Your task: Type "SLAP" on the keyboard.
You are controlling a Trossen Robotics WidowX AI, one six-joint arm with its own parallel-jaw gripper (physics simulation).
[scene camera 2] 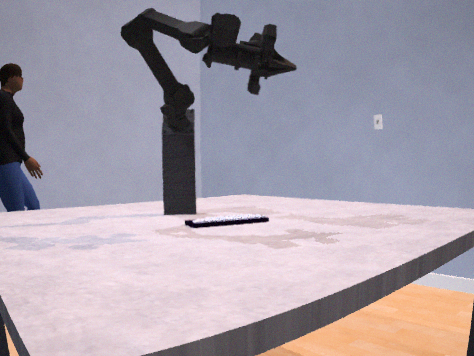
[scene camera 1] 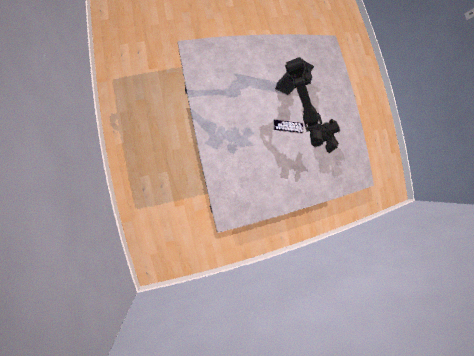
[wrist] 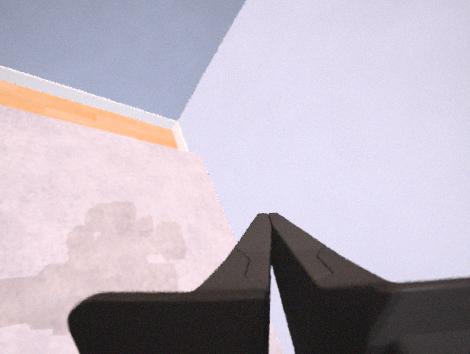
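Pixels of known places: gripper, fingertip midpoint: (scene camera 2: pixel 296 68) (scene camera 1: pixel 338 143) (wrist: pixel 267 222); arm's base, origin of the base link: (scene camera 2: pixel 177 121).
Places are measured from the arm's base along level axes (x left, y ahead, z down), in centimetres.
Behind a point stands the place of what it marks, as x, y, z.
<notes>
The keyboard (scene camera 1: pixel 289 126) {-9.1, 26.3, 28.2} (scene camera 2: pixel 227 220) {-11.4, 28.1, 28.3}, dark-framed with pale keys, lies flat on the table. Single letters are too small to read. It does not show in the wrist view. My gripper (scene camera 1: pixel 331 148) {-7.6, 47.1, -9.1} (scene camera 2: pixel 294 67) {-7.6, 47.1, -9.1} (wrist: pixel 267 222) {-7.6, 47.1, -9.1} is shut and empty, its two dark fingertips together. It is high above the table, well above the keyboard's level. In scene camera 1 it appears to the right of and below the keyboard. In scene camera 2 it points right and slightly down.
The grey table (scene camera 1: pixel 240 190) {-59.2, 49.0, 29.6} (scene camera 2: pixel 200 280) {-54.6, 56.4, 29.6} (wrist: pixel 40 165) {35.3, 50.0, 29.6} bears the arm's base column (scene camera 2: pixel 179 170) {-1.4, 2.1, 15.7}, which stands close to the keyboard. Shadows of the arm fall across the table. A person (scene camera 2: pixel 10 125) in a black top is at the left, beyond the table. A wall outlet (scene camera 2: pixel 378 122) is at the right.
</notes>
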